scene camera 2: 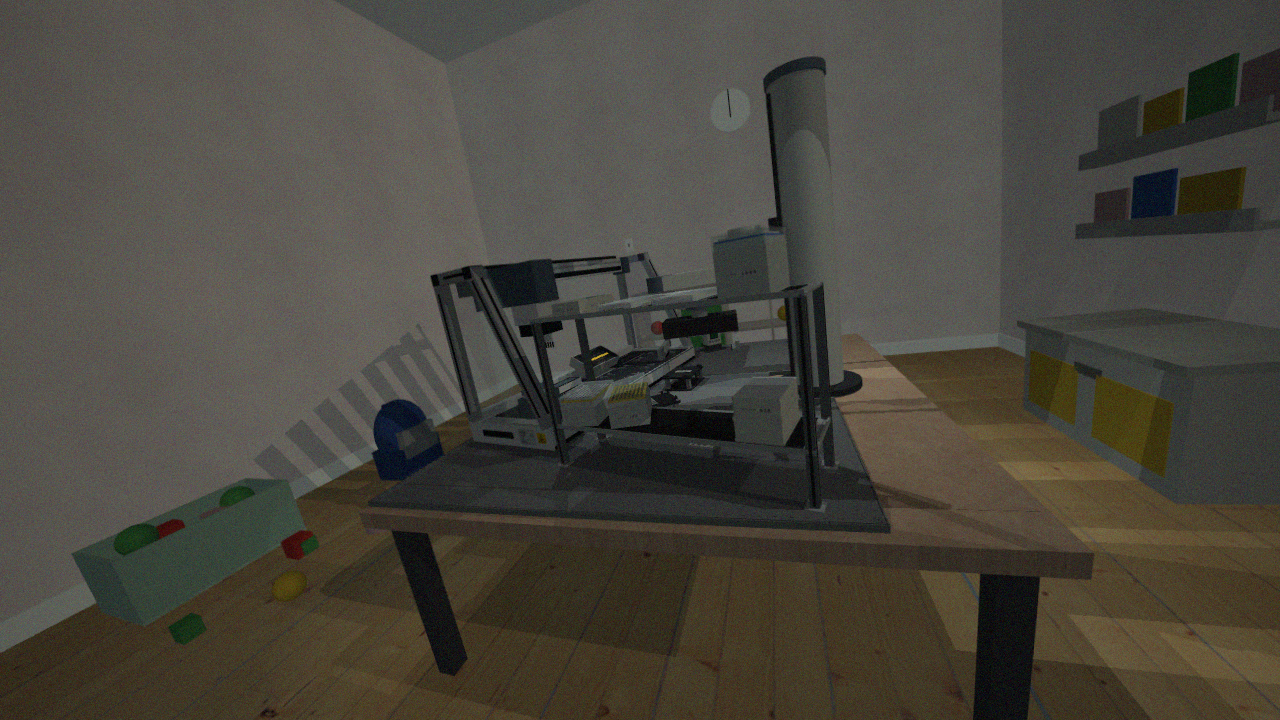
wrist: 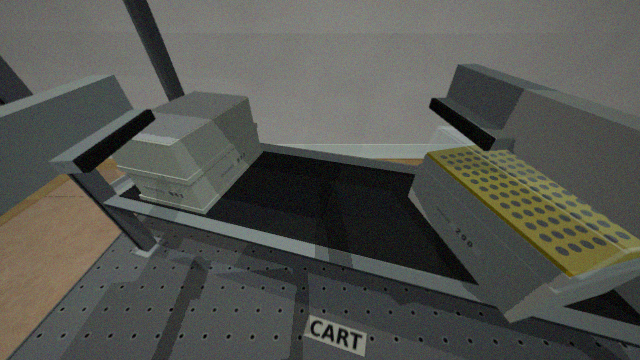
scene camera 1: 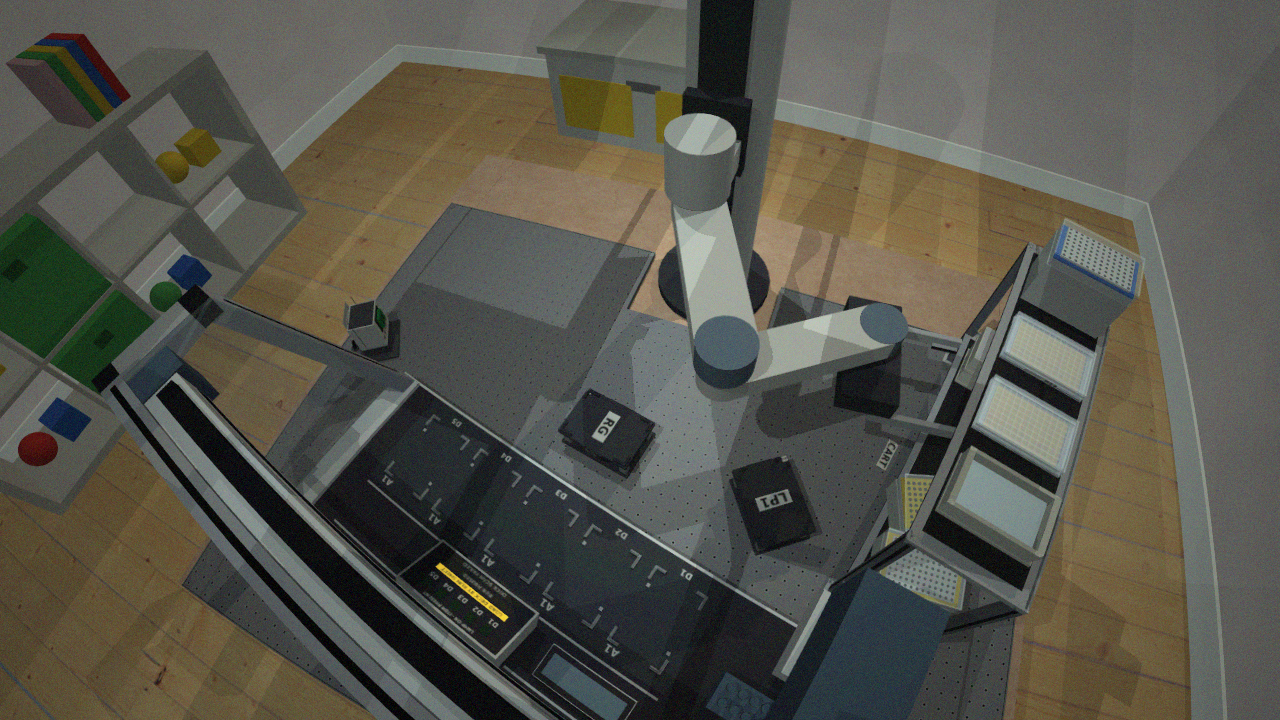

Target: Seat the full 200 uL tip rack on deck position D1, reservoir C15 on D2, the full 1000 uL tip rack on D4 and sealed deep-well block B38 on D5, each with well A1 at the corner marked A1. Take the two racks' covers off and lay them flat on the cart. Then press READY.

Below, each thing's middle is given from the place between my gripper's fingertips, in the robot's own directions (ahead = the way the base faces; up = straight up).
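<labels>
Position of my hand: 24 cm above the CART label [wrist: 316,328], 3 cm short of it and 4 cm to the left of it. The pale reservoir [scene camera 1: 997,504] is 13 cm above my hand, 24 cm ahead of it and 1 cm to the left of it.
</labels>
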